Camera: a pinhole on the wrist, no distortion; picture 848 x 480 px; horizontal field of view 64.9 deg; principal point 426.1 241.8 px. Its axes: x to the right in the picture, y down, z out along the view. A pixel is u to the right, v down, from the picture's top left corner.
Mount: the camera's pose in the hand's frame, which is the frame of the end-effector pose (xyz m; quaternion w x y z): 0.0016 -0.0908 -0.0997 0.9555 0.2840 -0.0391 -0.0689
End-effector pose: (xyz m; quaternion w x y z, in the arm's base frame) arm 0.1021 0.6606 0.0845 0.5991 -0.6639 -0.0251 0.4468
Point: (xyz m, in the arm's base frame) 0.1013 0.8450 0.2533
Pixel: 505 396
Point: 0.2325 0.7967 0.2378
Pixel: 762 135
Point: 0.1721 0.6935 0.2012
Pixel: 453 309
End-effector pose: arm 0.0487 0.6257 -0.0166 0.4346 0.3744 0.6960 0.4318
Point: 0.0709 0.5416 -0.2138
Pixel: 407 169
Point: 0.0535 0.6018 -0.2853
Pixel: 673 116
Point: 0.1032 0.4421 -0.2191
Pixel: 134 67
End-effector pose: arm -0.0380 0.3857 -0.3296 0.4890 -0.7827 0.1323 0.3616
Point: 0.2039 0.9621 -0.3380
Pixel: 814 282
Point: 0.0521 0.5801 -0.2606
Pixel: 618 349
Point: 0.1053 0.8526 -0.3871
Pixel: 793 425
